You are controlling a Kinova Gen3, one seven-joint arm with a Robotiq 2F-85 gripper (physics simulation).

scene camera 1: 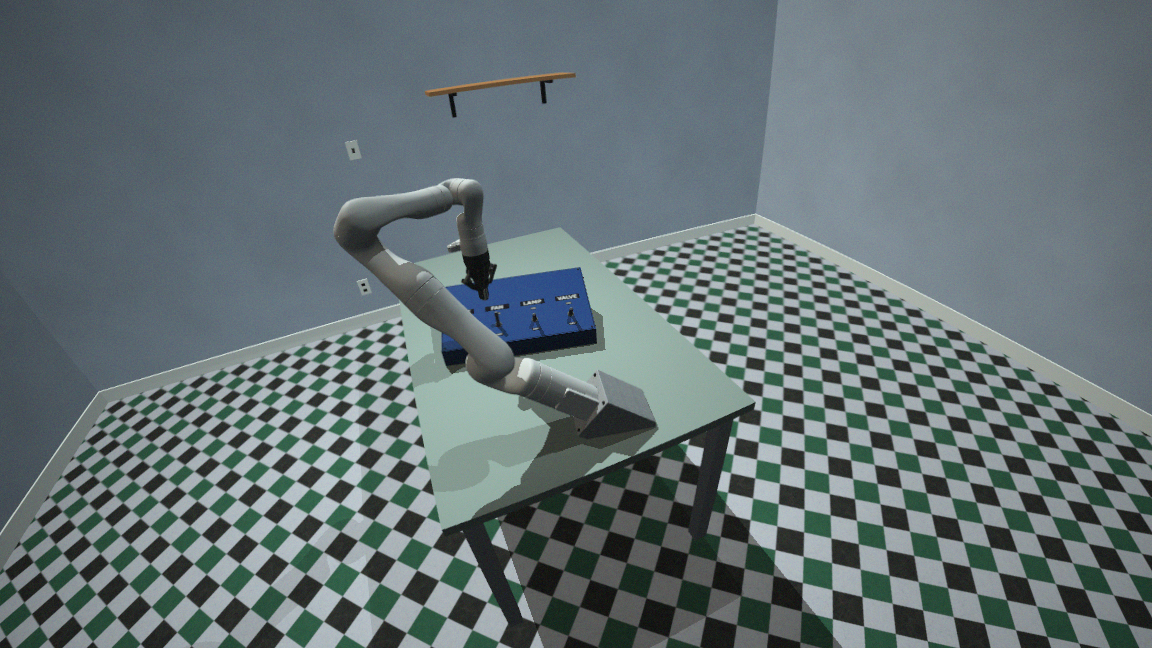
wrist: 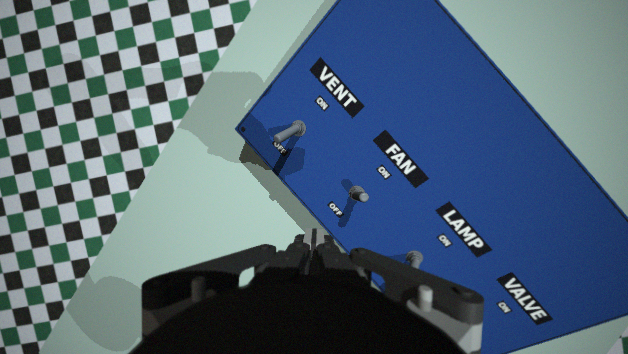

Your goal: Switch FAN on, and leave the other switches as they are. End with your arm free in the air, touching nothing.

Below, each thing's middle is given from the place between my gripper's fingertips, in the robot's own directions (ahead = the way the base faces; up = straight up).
Scene:
My gripper is now 14 cm above the blue switch panel [scene camera 1: 550, 295], 11 cm short of it and 9 cm to the left of it.

